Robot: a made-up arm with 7 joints. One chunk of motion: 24 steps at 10 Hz.
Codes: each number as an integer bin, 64 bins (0 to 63) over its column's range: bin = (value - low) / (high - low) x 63, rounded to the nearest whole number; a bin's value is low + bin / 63 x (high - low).
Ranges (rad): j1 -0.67..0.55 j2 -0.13..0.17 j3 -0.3..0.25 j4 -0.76..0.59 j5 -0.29..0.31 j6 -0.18..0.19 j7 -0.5..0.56
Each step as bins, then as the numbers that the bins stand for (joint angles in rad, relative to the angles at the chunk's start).
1 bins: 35 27 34 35 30 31 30
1 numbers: 0.0078 -0.0014 -0.0032 -0.0100 -0.0043 0.0021 0.0048
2 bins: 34 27 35 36 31 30 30
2 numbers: -0.0116 -0.0014 0.0056 0.0114 0.0052 -0.0038 0.0048
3 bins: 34 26 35 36 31 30 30
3 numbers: -0.0116 -0.0062 0.0056 0.0114 0.0052 -0.0038 0.0048
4 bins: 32 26 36 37 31 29 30
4 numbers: -0.0503 -0.0062 0.0143 0.0329 0.0052 -0.0097 0.0048
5 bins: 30 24 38 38 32 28 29
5 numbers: -0.0890 -0.0157 0.0317 0.0543 0.0148 -0.0156 -0.0121
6 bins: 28 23 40 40 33 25 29
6 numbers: -0.1278 -0.0205 0.0492 0.0971 0.0243 -0.0332 -0.0121
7 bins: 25 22 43 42 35 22 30
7 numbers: -0.1859 -0.0252 0.0754 0.1400 0.0433 -0.0508 0.0048
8 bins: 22 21 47 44 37 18 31
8 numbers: -0.2440 -0.0300 0.1103 0.1829 0.0624 -0.0743 0.0216
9 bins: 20 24 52 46 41 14 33
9 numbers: -0.2827 -0.0157 0.1540 0.2257 0.1005 -0.0978 0.0552
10 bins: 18 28 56 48 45 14 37
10 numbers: -0.3214 0.0033 0.1889 0.2686 0.1386 -0.0978 0.1225
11 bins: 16 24 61 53 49 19 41
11 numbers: -0.3602 -0.0157 0.2325 0.3757 0.1767 -0.0684 0.1898
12 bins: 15 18 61 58 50 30 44
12 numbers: -0.3795 -0.0443 0.2325 0.4829 0.1862 -0.0038 0.2403
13 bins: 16 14 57 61 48 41 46
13 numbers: -0.3602 -0.0633 0.1976 0.5471 0.1671 0.0608 0.2740
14 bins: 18 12 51 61 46 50 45
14 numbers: -0.3214 -0.0729 0.1452 0.5471 0.1481 0.1137 0.2571
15 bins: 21 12 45 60 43 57 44
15 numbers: -0.2633 -0.0729 0.0929 0.5257 0.1195 0.1548 0.2403
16 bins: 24 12 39 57 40 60 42
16 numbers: -0.2052 -0.0729 0.0405 0.4614 0.0910 0.1724 0.2067
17 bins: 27 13 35 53 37 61 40
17 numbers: -0.1471 -0.0681 0.0056 0.3757 0.0624 0.1783 0.1730
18 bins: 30 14 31 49 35 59 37
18 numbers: -0.0890 -0.0633 -0.0294 0.2900 0.0433 0.1665 0.1225
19 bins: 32 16 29 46 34 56 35
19 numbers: -0.0503 -0.0538 -0.0468 0.2257 0.0338 0.1489 0.0889
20 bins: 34 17 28 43 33 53 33
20 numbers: -0.0116 -0.0490 -0.0556 0.1614 0.0243 0.1313 0.0552
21 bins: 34 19 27 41 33 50 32
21 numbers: -0.0116 -0.0395 -0.0643 0.1186 0.0243 0.1137 0.0384
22 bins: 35 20 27 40 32 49 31
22 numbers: 0.0078 -0.0348 -0.0643 0.0971 0.0148 0.1078 0.0216
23 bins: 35 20 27 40 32 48 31
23 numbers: 0.0078 -0.0348 -0.0643 0.0971 0.0148 0.1019 0.0216
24 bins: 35 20 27 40 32 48 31
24 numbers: 0.0078 -0.0348 -0.0643 0.0971 0.0148 0.1019 0.0216
